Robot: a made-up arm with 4 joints. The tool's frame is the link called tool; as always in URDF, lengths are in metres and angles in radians. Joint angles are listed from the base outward. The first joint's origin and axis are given. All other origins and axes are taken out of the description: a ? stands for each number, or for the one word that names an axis. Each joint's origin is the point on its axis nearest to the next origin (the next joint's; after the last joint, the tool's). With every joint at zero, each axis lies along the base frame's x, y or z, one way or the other. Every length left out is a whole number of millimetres.
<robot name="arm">
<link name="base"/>
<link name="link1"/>
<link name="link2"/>
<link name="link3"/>
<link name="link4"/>
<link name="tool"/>
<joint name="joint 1" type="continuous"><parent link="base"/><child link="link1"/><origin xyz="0 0 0.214" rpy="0 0 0"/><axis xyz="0 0 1"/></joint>
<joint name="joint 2" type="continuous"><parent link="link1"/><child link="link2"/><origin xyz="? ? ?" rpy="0 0 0"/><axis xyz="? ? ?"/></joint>
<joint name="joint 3" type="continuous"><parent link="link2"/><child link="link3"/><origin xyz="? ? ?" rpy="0 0 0"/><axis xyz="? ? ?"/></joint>
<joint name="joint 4" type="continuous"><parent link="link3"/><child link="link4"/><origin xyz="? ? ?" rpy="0 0 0"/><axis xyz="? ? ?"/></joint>
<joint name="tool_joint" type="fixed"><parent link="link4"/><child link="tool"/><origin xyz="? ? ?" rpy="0 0 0"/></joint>
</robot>
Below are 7 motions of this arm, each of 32 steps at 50 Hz.
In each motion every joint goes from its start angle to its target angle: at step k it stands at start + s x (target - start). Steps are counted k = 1, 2, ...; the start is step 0. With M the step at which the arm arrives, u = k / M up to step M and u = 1 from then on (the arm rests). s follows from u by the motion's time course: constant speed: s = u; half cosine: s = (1 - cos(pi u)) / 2; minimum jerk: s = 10 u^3 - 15 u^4 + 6 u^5.
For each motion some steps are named. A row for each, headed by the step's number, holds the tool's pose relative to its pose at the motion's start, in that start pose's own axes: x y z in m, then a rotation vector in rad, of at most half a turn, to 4 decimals.
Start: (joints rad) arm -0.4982 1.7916 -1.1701 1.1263
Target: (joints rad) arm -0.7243 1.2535 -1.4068 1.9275
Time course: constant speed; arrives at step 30
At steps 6, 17, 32:
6: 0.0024 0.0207 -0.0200 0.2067 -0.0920 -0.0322
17: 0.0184 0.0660 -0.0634 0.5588 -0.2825 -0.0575
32: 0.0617 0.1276 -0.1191 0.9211 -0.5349 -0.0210

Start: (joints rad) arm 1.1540 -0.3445 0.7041 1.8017
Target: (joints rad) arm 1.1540 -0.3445 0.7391 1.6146
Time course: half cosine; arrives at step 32
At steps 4, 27, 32:
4: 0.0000 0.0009 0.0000 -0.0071 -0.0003 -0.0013
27: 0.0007 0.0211 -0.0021 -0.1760 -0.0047 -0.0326
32: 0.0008 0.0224 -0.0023 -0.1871 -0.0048 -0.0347

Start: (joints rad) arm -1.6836 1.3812 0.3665 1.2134
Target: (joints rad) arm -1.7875 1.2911 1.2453 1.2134
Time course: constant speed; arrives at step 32
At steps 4, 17, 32:
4: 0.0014 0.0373 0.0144 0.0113 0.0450 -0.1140
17: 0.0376 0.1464 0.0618 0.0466 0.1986 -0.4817
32: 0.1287 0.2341 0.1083 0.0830 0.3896 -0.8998

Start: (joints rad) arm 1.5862 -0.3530 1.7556 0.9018
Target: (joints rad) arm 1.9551 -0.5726 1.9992 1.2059
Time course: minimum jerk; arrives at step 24
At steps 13, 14, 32:
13: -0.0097 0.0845 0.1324 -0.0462 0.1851 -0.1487
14: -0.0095 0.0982 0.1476 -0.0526 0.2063 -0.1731
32: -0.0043 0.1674 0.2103 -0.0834 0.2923 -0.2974

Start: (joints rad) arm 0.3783 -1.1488 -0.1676 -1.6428
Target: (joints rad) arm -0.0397 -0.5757 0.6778 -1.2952
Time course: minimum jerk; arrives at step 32
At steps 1, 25, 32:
1: 0.0000 0.0000 0.0000 -0.0001 0.0000 0.0001
25: -0.0406 0.0039 0.1791 -0.1453 0.3969 0.4211
32: -0.0338 0.0102 0.1982 -0.1442 0.4559 0.4472

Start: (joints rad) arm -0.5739 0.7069 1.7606 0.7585
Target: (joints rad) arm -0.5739 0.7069 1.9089 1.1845
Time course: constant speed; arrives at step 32
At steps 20, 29, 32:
20: 0.0063 0.0045 0.0174 0.2661 0.0584 -0.0723
29: 0.0090 0.0068 0.0238 0.3855 0.0785 -0.1101
32: 0.0100 0.0077 0.0257 0.4252 0.0843 -0.1234

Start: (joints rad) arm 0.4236 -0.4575 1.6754 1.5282
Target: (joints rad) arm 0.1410 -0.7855 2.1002 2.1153
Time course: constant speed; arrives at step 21
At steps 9, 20, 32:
9: 0.0324 -0.0225 0.0124 0.3262 0.1482 -0.1338
20: 0.0821 -0.0497 0.0165 0.6670 0.3013 -0.3285
32: 0.0871 -0.0519 0.0161 0.6945 0.3133 -0.3477

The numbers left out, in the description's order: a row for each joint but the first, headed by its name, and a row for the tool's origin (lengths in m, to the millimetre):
joint 2: xyz -0.274 -0.38 0, axis -1 0 0
joint 3: xyz 0 0.024 -0.024, axis 0 1 0
joint 4: xyz -0.321 0 0.027, axis 1 0 0
tool: xyz 0 -0.007 0.061

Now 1 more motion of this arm.
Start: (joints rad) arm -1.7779 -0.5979 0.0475 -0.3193
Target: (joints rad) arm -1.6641 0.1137 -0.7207 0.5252
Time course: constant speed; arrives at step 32
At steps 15, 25, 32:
15: 0.0090 -0.0290 -0.1165 0.0663 -0.3416 0.0514
25: 0.0432 -0.0913 -0.1884 0.1167 -0.5472 0.2279
32: 0.0835 -0.1504 -0.2254 0.1537 -0.6551 0.4123

